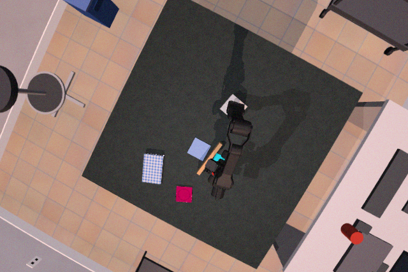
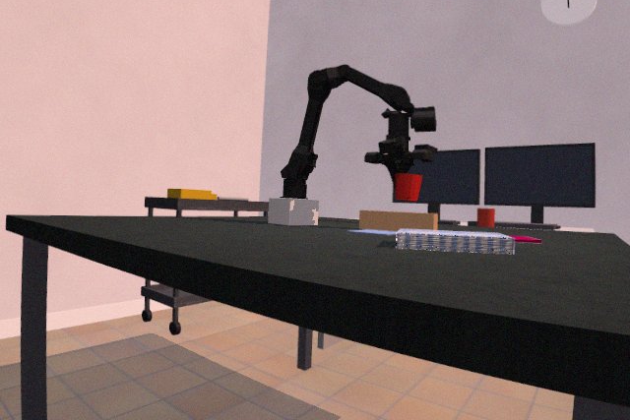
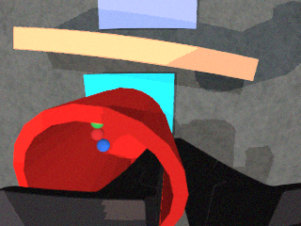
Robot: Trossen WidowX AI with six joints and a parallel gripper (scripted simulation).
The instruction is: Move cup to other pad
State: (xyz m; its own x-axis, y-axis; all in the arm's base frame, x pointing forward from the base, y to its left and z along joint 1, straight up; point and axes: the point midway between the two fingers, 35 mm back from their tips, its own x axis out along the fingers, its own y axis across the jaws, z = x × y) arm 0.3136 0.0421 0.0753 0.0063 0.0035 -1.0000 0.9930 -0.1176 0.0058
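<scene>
Now: hand 3 cm short of the red cup and 5 cm above it. Round my hand: blue marble (5 cm ahead, 1 cm to the left, 6 cm below); wooden bar (2 cm ahead, 6 cm to the right, 14 cm below); green marble (5 cm ahead, 1 cm to the right, 6 cm below).
</scene>
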